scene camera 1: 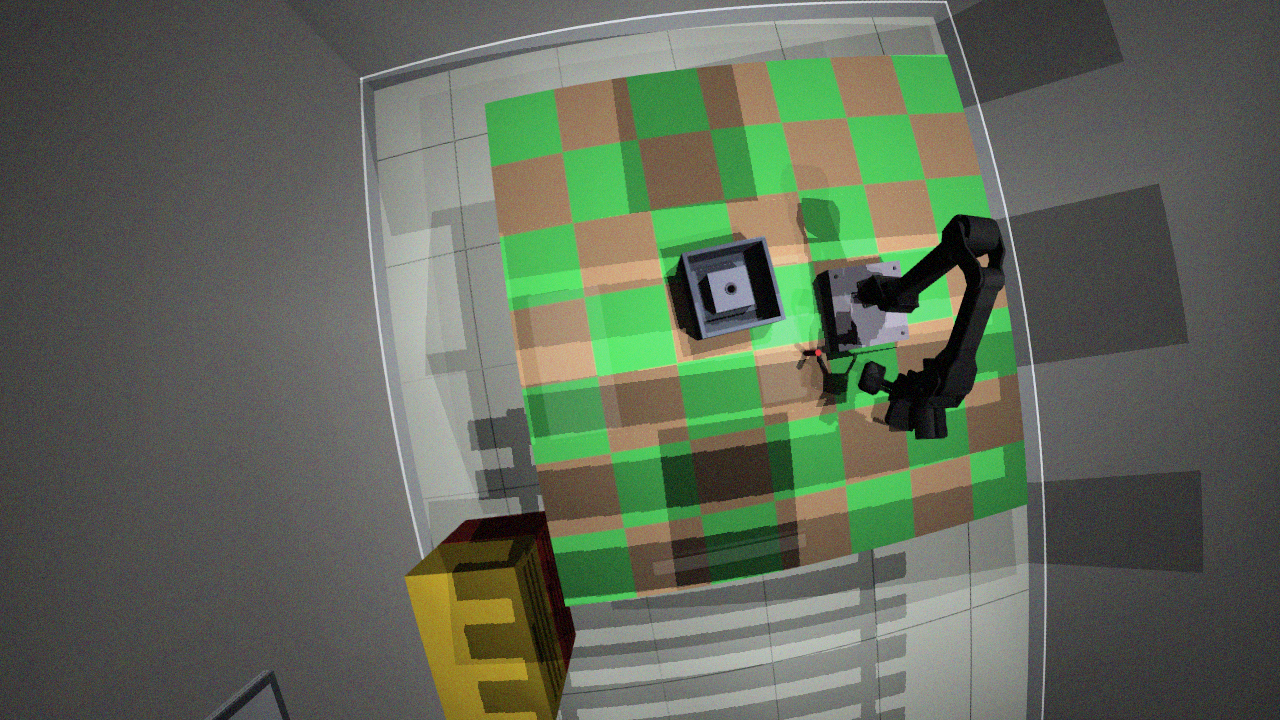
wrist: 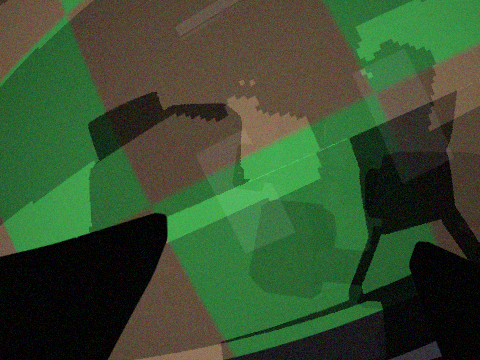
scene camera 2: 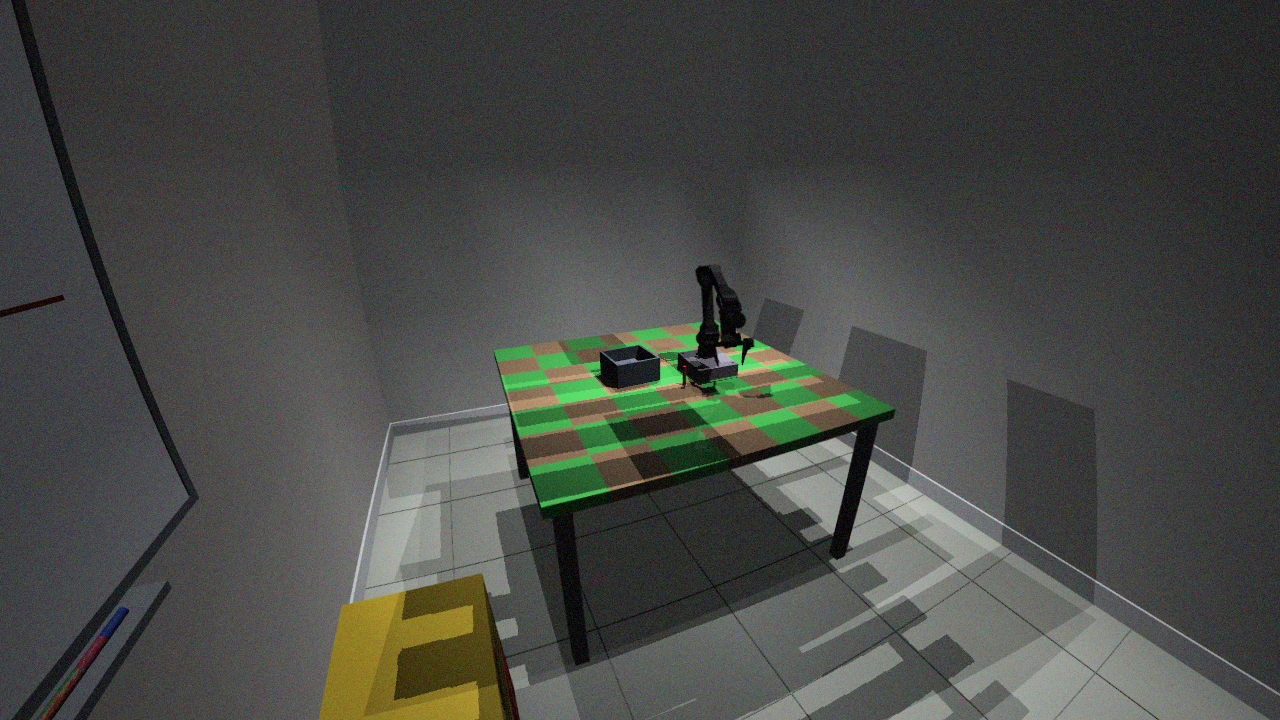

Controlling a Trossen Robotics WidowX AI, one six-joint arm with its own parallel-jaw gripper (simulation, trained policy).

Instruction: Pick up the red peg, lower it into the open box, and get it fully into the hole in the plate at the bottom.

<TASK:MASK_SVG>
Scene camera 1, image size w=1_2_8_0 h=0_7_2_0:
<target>gripper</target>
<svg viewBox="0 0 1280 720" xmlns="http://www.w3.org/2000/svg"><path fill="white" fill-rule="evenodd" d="M866 363L860 376L859 389L872 396L877 395L879 390L884 393L887 392L889 394L887 401L890 401L890 405L885 416L885 422L897 429L912 432L915 428L913 410L914 407L921 404L921 401L917 401L909 395L907 382L909 376L916 372L910 369L907 376L899 373L897 379L894 382L890 382L884 379L885 367L873 361Z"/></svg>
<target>dark box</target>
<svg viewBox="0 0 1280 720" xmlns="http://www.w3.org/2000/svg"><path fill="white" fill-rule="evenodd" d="M765 236L681 253L678 266L681 271L697 341L747 328L756 328L786 319ZM745 265L755 304L726 313L713 314L705 285L705 275Z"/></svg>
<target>grey plate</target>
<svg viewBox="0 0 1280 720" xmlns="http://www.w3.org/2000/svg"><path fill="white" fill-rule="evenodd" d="M745 265L705 275L705 285L713 314L726 313L755 304Z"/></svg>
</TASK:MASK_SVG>
